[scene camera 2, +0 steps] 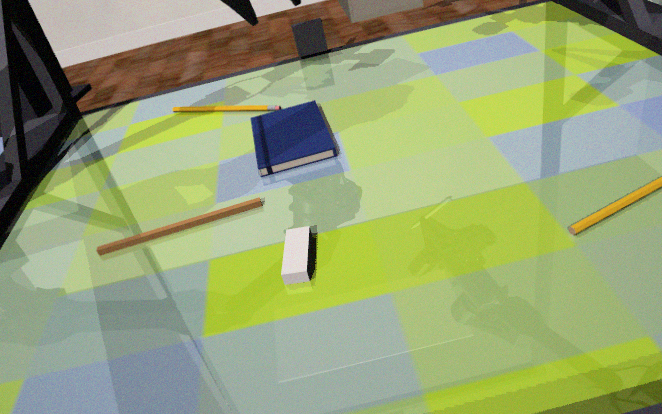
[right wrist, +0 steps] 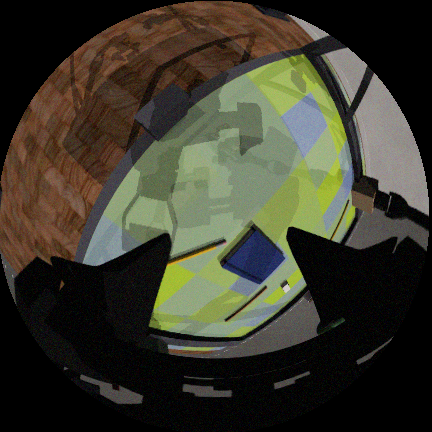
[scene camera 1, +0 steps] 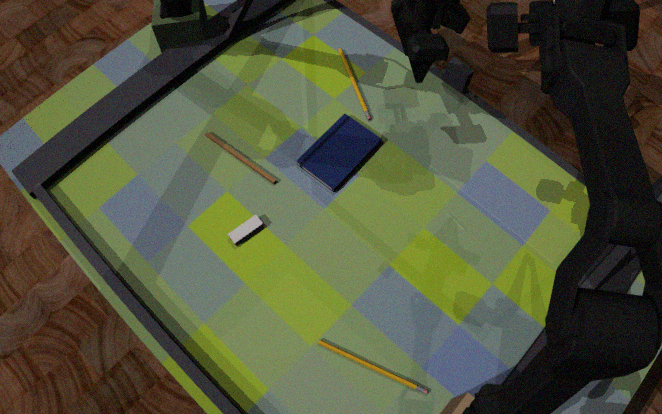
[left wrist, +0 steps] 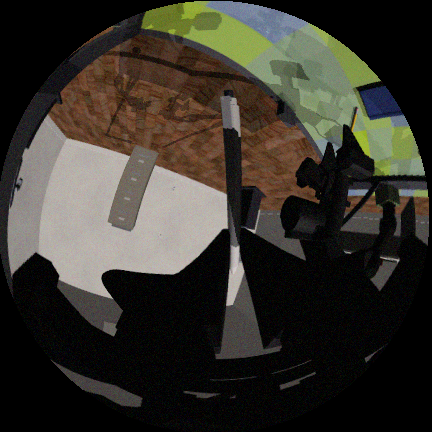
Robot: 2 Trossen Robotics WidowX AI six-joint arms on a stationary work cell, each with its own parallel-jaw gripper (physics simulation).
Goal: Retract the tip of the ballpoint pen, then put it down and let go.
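Seen in the pictures: left gripper, fingertip midpoint: [left wrist: 233, 233]; right gripper, fingertip midpoint: [scene camera 2: 276, 15] [right wrist: 230, 236] [scene camera 1: 413, 68] [left wrist: 336, 134]; left arm's base, origin of the base link: [right wrist: 375, 197]; right arm's base, origin of the base link: [scene camera 1: 176, 5] [left wrist: 387, 204].
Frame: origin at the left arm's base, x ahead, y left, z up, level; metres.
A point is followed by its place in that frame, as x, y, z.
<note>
The ballpoint pen [left wrist: 232, 165] @[0.234, -0.460, 0.214] shows in the left wrist view, with a small dark end piece, a light upper section, a dark middle and a light lower part. My left gripper [left wrist: 233, 233] @[0.264, -0.489, 0.243] is shut on the pen's lower part, and the pen sticks out lengthwise beyond the fingertips. Whether the writing tip is out cannot be told. In scene camera 1 the left arm reaches up the right side, and its fingers and the pen do not show. My right gripper [right wrist: 230, 236] @[0.447, -0.450, 0.002] [scene camera 2: 276, 12] @[0.447, -0.450, 0.002] is open and empty, raised near the table's edge.
A blue notebook [scene camera 1: 341, 152] @[0.465, -0.272, -0.092] [scene camera 2: 295, 138] @[0.466, -0.251, -0.092] [right wrist: 254, 255] @[0.465, -0.300, -0.092] lies mid-table. A yellow pencil [scene camera 1: 355, 84] @[0.549, -0.416, -0.097] [scene camera 2: 225, 108] @[0.553, -0.415, -0.099], another pencil [scene camera 1: 372, 366] @[0.179, -0.010, -0.097] [scene camera 2: 617, 205] @[0.222, 0.004, -0.098], a brown stick [scene camera 1: 241, 158] @[0.599, -0.144, -0.098] [scene camera 2: 180, 226] @[0.604, -0.141, -0.099] and a white eraser [scene camera 1: 246, 229] @[0.489, -0.048, -0.092] [scene camera 2: 296, 254] @[0.492, -0.040, -0.092] lie around it. A dark frame beam [scene camera 1: 115, 102] @[0.885, -0.065, -0.085] crosses the table's upper left.
</note>
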